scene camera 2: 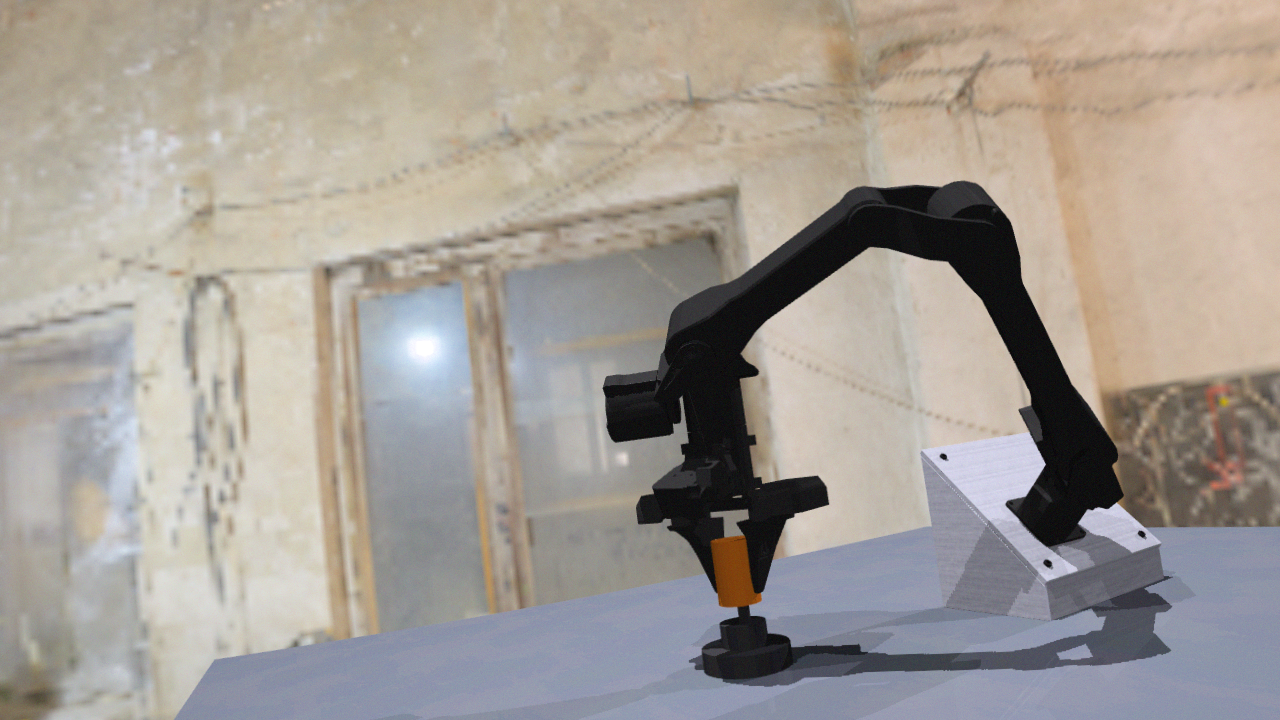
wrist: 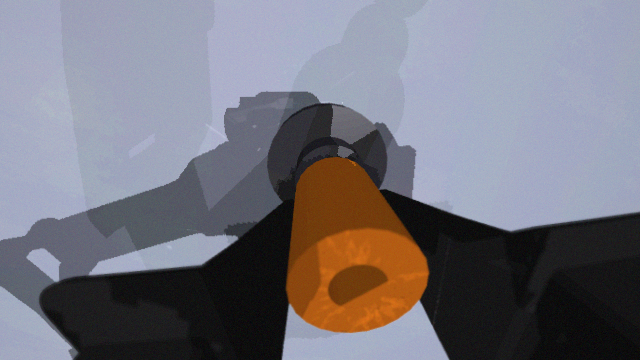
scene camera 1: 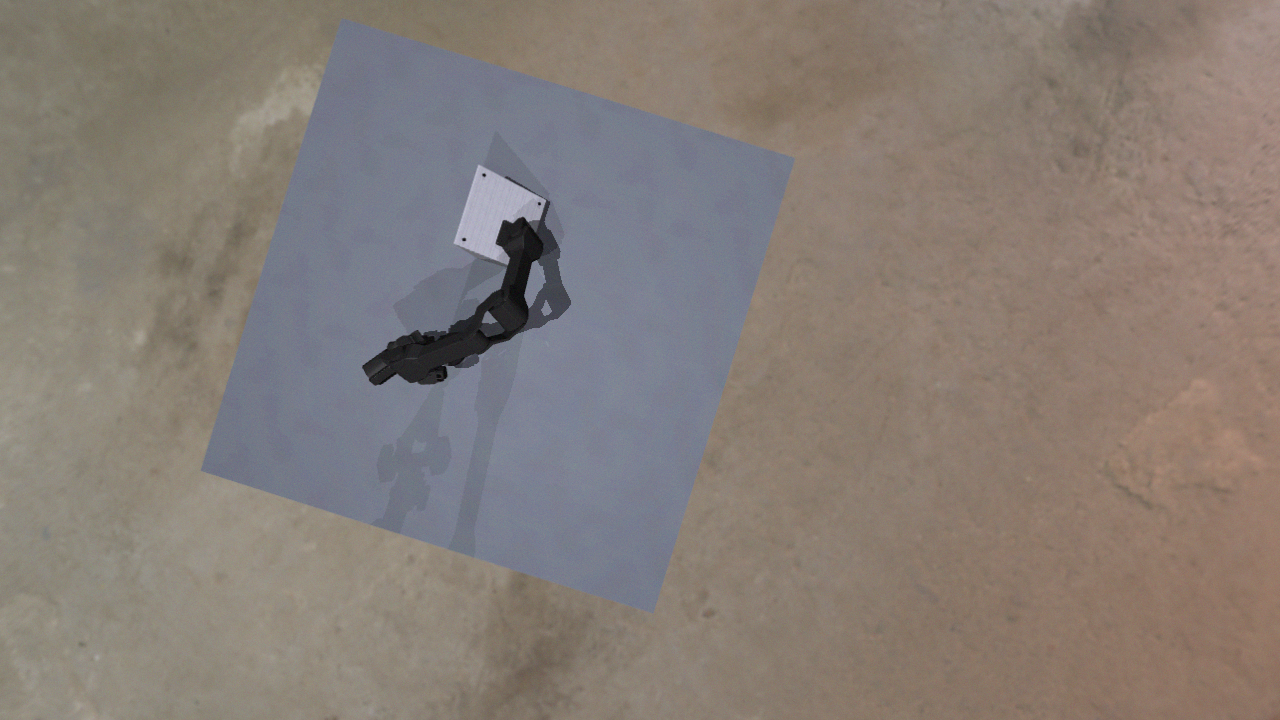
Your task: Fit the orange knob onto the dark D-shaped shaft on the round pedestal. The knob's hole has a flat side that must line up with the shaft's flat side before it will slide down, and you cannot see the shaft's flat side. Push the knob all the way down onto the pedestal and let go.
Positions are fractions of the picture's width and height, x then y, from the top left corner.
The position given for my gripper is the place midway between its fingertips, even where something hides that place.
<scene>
In view: my gripper (scene camera 2: 0.58, 0.82), an orange knob (scene camera 2: 0.57, 0.77) and a dark pedestal (wrist: 0.51, 0.36).
The orange knob shows as well in the wrist view (wrist: 0.55, 0.74). My gripper is seen too in the wrist view (wrist: 0.53, 0.57).
</scene>
